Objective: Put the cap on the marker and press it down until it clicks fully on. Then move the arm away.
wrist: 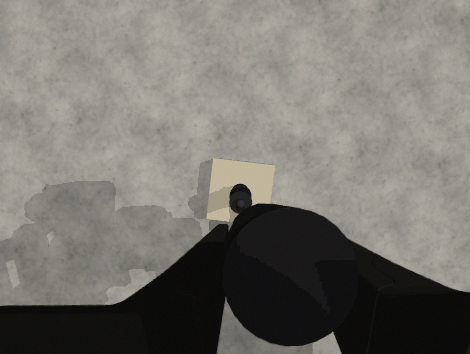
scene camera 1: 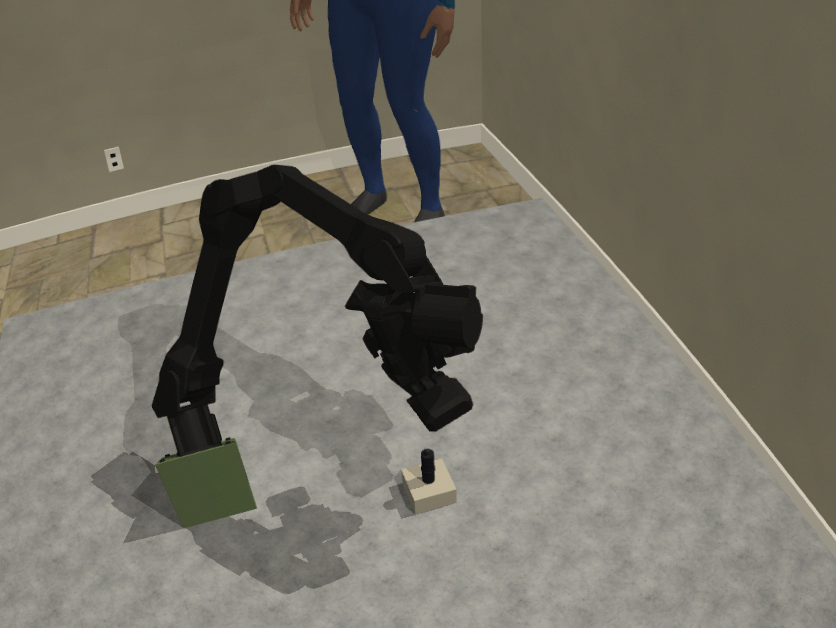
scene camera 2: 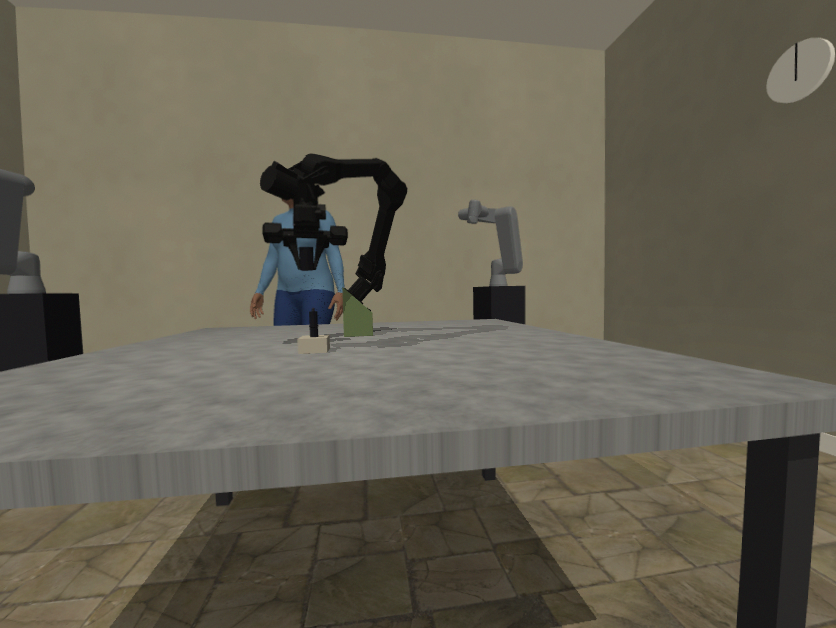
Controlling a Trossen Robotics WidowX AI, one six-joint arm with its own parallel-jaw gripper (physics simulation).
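Places are measured from the arm's base along level axes (x ahead, y left, z up), in millimetres.
Pixels of known places: gripper, between the fingertips: (wrist: 265, 232) (scene camera 2: 307, 269); arm's base, origin of its link: (scene camera 1: 198, 450) (scene camera 2: 353, 296).
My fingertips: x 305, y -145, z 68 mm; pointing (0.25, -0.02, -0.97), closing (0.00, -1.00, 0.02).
Observation:
For each thing: its top centre in the pictures, then the offset to it from my fingertips. Level surfaces: height alone.
- black marker, centre of its top: (wrist: 240, 204) (scene camera 1: 427, 449) (scene camera 2: 313, 307) 4 mm back, 10 mm left, 88 mm down
- beige block, centre of its top: (wrist: 240, 192) (scene camera 1: 428, 479) (scene camera 2: 314, 336) 4 mm back, 10 mm left, 157 mm down
- cap, centre of its top: (wrist: 291, 299) (scene camera 2: 306, 246) 1 mm ahead, 0 mm left, 53 mm up
- grey table, height of its surface: 191 mm down
The black marker (scene camera 1: 427, 466) (scene camera 2: 313, 323) (wrist: 240, 198) stands upright in the beige block (scene camera 1: 435, 500) (scene camera 2: 313, 345) (wrist: 245, 171), its narrow tip bare and pointing up. My gripper (scene camera 1: 439, 405) (scene camera 2: 306, 259) (wrist: 265, 232) is shut on the black cap and hangs above the marker, with a gap between them in both scene views. The cap (wrist: 291, 282) shows in the wrist view as a wide, dark round end between the fingers; it overlaps the block's near corner there. In the first scene view the gripper hides the cap. The cap's opening does not show.
The grey table (scene camera 1: 608, 473) (scene camera 2: 419, 398) carries the block and the green arm base (scene camera 1: 206, 483) (scene camera 2: 358, 321). A person (scene camera 1: 385, 87) (scene camera 2: 304, 260) stands behind the table. Two grey arms (scene camera 2: 508, 236) (scene camera 2: 8, 223) stand on dark pedestals in the second scene view.

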